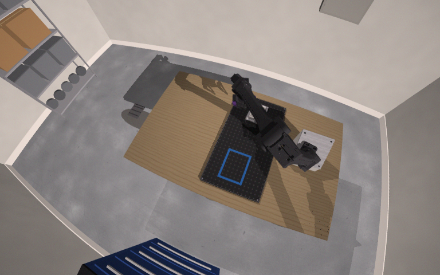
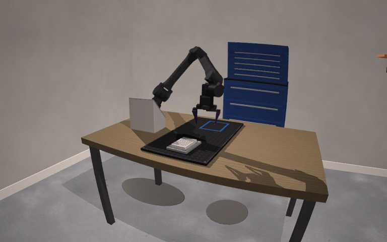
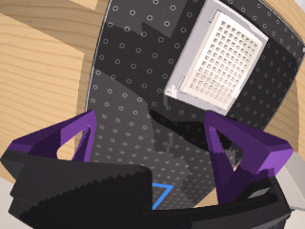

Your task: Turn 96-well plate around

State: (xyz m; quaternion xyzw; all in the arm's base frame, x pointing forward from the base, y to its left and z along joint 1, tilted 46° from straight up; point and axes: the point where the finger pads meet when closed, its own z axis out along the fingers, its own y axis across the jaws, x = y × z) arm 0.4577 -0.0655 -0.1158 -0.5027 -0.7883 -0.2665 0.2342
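The white 96-well plate is 110 mm below my hand, 90 mm behind it and 70 mm to the right of it. Round my hand: grey plate nest N1: 120 mm below, 90 mm behind, 70 mm to the right; A1 label: 120 mm below, 40 mm behind, 10 mm to the left.
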